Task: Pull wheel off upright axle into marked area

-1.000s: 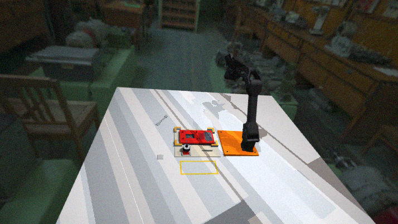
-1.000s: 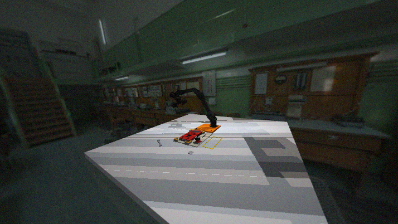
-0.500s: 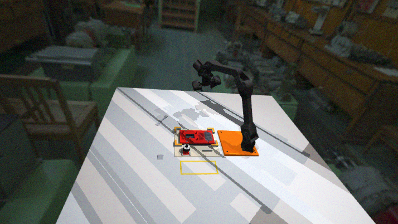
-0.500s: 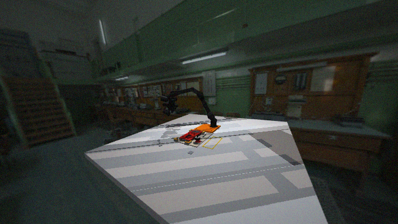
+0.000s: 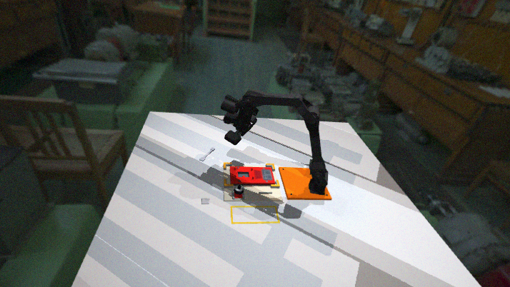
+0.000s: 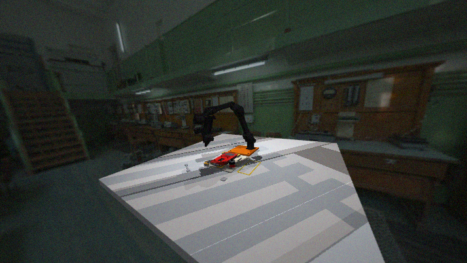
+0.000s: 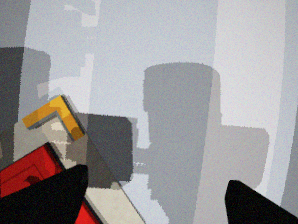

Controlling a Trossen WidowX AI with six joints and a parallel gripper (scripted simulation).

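Right now my gripper tip is 230 mm to the right of the wheel, 90 mm above it and 40 mm past it. Also, from my gripper tip: grey tool 140 mm ahead, 130 mm below, 20 mm to the right; grey square 280 mm to the left, 130 mm below, 90 mm ahead.
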